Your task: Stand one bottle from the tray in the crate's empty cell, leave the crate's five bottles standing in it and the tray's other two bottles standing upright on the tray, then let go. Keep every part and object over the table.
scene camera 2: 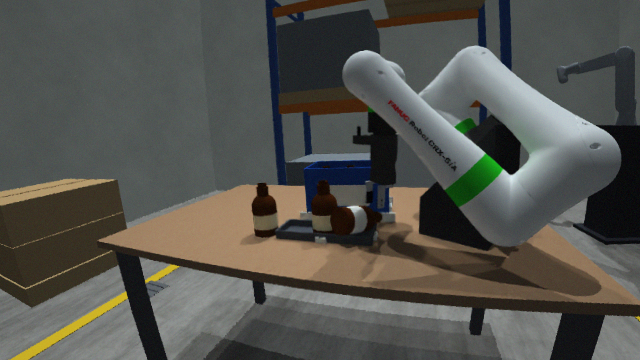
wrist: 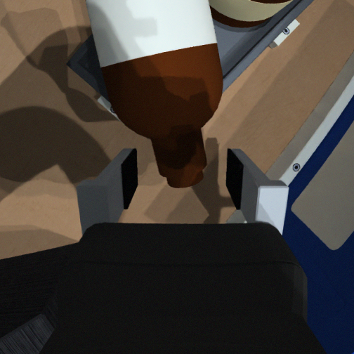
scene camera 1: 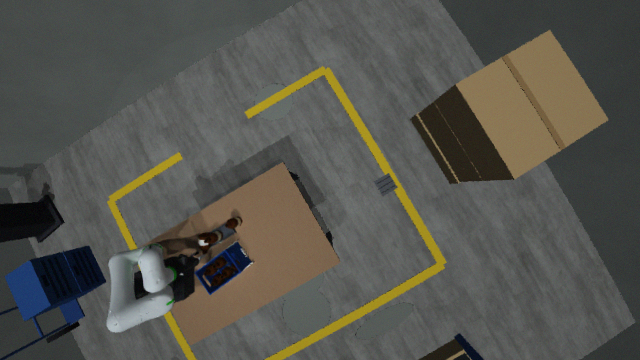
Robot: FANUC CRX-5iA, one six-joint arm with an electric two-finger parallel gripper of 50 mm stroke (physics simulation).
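Places are measured from the arm's base along level axes (x ahead, y left, z up), in millimetres.
Pixels of known places: gripper, between the fingertips: (scene camera 2: 374, 205) (scene camera 1: 201, 253).
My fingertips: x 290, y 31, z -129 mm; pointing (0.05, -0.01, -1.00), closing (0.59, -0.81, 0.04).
Observation:
Behind a point stands the place of what it marks.
A brown bottle with a white label (scene camera 1: 204, 242) (scene camera 2: 356, 220) (wrist: 162, 92) lies on its side at the right end of the grey tray (scene camera 2: 295, 229) @(y 47, x 528, z -202 mm) (wrist: 234, 56), its neck past the tray's end. My gripper (scene camera 2: 376, 194) @(y 31, x 290, z -129 mm) (wrist: 181, 166) is open and empty; in the wrist view the neck shows between its fingers, with gaps on both sides. A cream-labelled bottle (scene camera 2: 324, 206) @(y 107, x 422, z -110 mm) (wrist: 250, 9) stands on the tray. Another cream-labelled bottle (scene camera 1: 232, 223) @(y 62, x 633, z -92 mm) (scene camera 2: 264, 212) @(y 103, x 599, z -131 mm) stands on the table beyond the tray's left end. The blue crate (scene camera 1: 211, 290) @(y -223, x 252, z -55 mm) (scene camera 2: 336, 171) @(y -57, x 410, z -43 mm) (wrist: 325, 285) holds several bottles; its cells are hard to tell.
The crate stands behind the tray in scene camera 2, close beside the gripper. The wooden table (scene camera 1: 290, 220) @(y -172, x 949, z -207 mm) (scene camera 2: 200, 237) @(y 131, x 812, z -207 mm) carries the robot's base at its right side there. Cardboard boxes (scene camera 1: 530, 105) (scene camera 2: 60, 225) and a shelf rack (scene camera 2: 272, 75) stand away from the table.

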